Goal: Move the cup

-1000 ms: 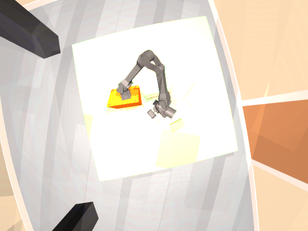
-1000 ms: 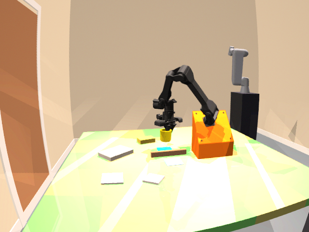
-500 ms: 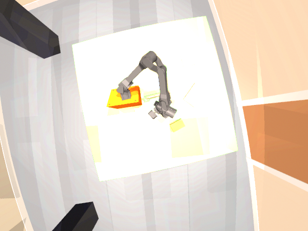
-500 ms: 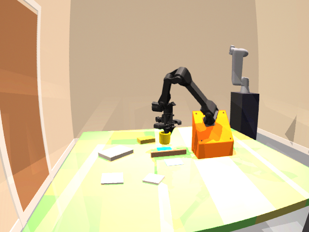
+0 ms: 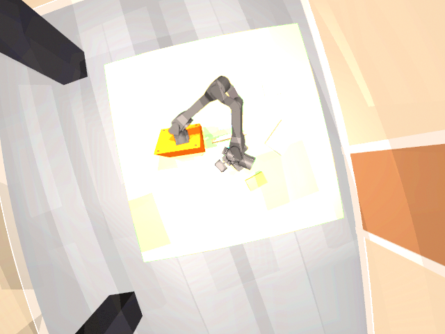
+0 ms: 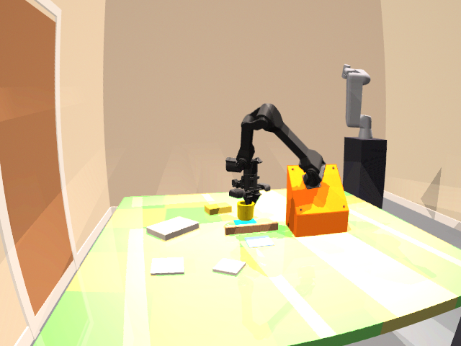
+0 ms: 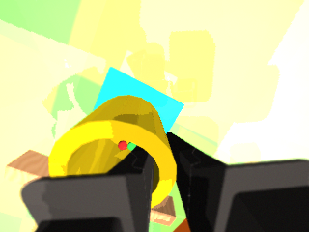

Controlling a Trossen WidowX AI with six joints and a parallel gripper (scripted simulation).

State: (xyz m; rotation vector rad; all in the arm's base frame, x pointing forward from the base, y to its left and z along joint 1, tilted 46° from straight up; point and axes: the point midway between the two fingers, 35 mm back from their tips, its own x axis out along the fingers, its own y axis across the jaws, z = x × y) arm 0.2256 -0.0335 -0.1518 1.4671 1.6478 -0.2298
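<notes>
My gripper tip is 2 cm short of the yellow cup and 1 cm to the right of it. Round my gripper tip: wooden bar: 12 cm to the left, 5 cm below, 2 cm ahead; cyan pad: 6 cm below, 2 cm to the left, 2 cm ahead; white slab: 33 cm ahead, 5 cm to the left, 4 cm below.
</notes>
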